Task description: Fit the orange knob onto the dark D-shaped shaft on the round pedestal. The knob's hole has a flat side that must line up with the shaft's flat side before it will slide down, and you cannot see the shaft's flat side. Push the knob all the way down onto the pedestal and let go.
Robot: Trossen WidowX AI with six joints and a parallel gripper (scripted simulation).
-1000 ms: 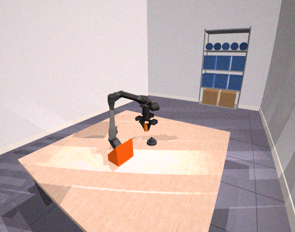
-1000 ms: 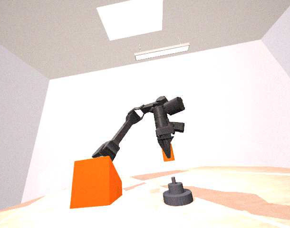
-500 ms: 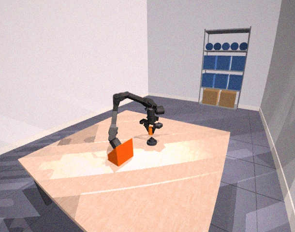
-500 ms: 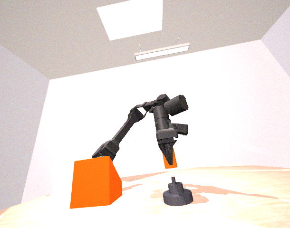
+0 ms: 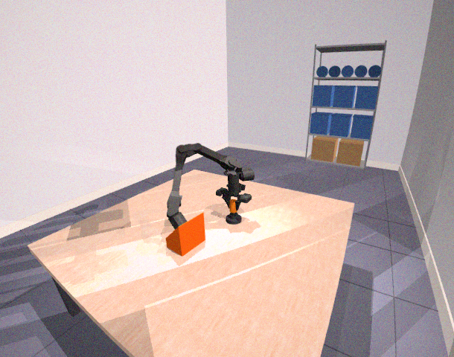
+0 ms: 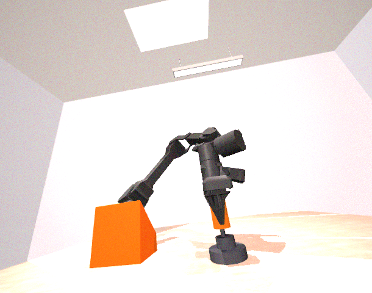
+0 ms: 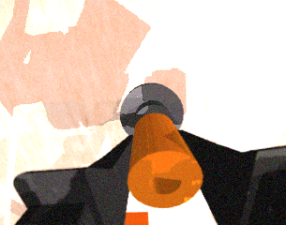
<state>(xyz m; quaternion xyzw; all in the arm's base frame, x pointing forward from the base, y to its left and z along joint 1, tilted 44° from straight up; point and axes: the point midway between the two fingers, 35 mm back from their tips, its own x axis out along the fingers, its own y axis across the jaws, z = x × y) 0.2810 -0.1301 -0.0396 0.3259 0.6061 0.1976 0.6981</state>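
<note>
The orange knob is 2 cm above my gripper tip. The rest, counted from my gripper tip: dark round pedestal (4 cm below).
</note>
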